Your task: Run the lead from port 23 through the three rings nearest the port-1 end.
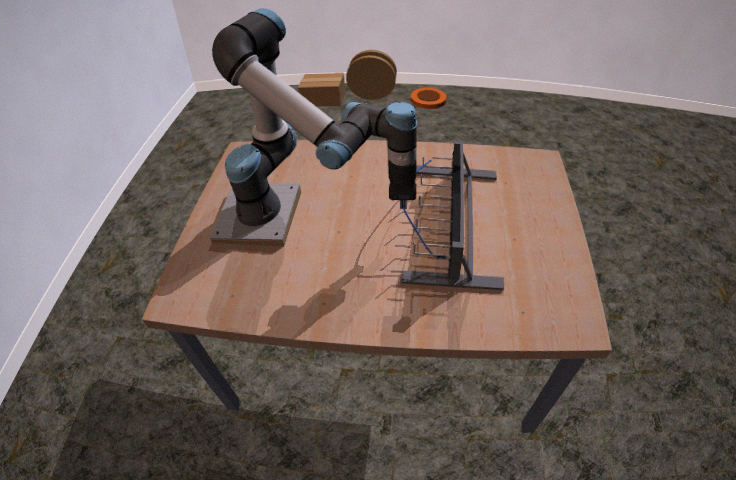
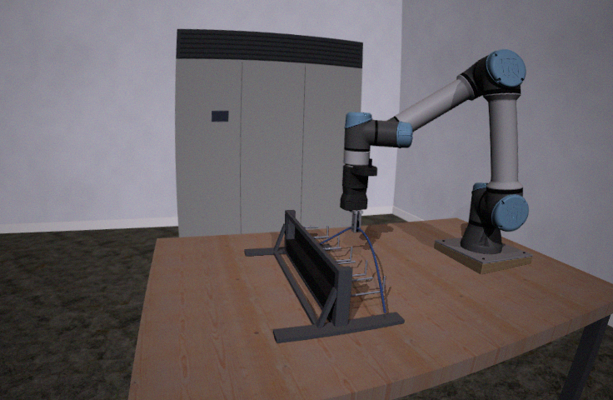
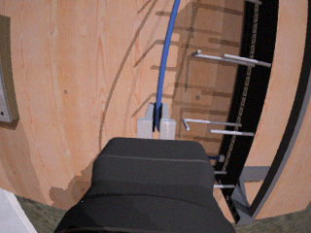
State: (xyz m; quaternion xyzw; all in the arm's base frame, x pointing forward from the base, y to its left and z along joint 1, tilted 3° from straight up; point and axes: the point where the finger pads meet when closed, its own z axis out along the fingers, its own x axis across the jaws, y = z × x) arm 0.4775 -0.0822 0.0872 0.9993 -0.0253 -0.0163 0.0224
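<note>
My gripper is now 170 mm short of the dark rack, 60 mm to the right of it and 60 mm above it.
</note>
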